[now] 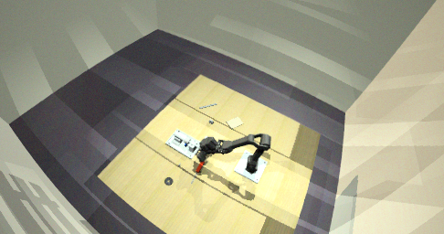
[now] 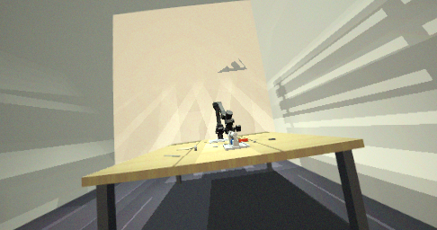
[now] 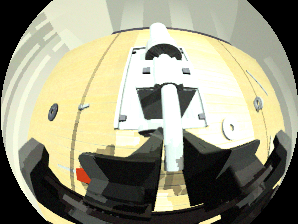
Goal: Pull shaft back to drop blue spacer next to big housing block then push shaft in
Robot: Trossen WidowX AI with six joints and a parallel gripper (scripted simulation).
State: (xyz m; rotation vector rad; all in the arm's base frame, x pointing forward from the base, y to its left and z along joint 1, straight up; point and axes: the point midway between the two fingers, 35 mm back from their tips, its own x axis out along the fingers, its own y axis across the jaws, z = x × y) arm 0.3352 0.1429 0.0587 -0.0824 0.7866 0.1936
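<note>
The long pale shaft lies 6 cm ahead of my gripper tip, 2 cm above it and 1 cm to the left of it. The rest, counted from my gripper tip: thin bar 38 cm to the right, 25 cm ahead, 5 cm below; blue spacer 10 cm ahead, 3 cm below, 2 cm to the left; paper slip 40 cm to the right, 5 cm below, 2 cm behind.
</note>
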